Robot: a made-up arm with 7 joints.
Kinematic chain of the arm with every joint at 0, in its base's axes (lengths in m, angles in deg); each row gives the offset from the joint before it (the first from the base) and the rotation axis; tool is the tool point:
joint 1: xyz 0 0.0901 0 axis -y
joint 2: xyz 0 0.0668 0 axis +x
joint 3: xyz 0 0 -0.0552 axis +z
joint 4: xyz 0 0 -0.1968 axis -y
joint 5: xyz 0 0 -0.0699 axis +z
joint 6: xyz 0 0 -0.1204 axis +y
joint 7: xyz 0 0 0 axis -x
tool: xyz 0 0 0
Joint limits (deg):
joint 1: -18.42..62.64
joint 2: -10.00..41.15
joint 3: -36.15..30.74
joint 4: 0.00..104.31
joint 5: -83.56..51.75
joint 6: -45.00..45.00
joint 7: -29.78..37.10
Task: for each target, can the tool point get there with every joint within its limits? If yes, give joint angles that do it. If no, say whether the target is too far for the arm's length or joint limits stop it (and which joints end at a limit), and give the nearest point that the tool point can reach.
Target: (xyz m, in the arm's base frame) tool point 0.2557 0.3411 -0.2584
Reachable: yes | joints 23.42 34.27 -16.30 46.22 34.38 2.53 21.12
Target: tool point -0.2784 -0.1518 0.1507
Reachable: no: joint limits stop it (at a limit: joint 1, joint 2, joint 3, joint 4) | nearest point 0.0835 0.0142 -0.2206 | short by 0.544 m
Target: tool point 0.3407 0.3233 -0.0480
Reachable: yes | joints 53.30 25.19 7.63 61.11 -11.45 26.44 28.84
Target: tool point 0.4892 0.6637 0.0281
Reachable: no: too far | nearest point 0.2951 0.4573 -0.0417 | short by 0.292 m
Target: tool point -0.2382 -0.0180 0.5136
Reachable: no: too far | nearest point 0.2314 0.0151 0.0487 | short by 0.662 m
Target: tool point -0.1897 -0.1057 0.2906
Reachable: no: joint limits stop it (at a limit: joint 1, joint 2, joint 3, joint 4) | nearest point 0.2309 0.0142 0.0482 | short by 0.500 m
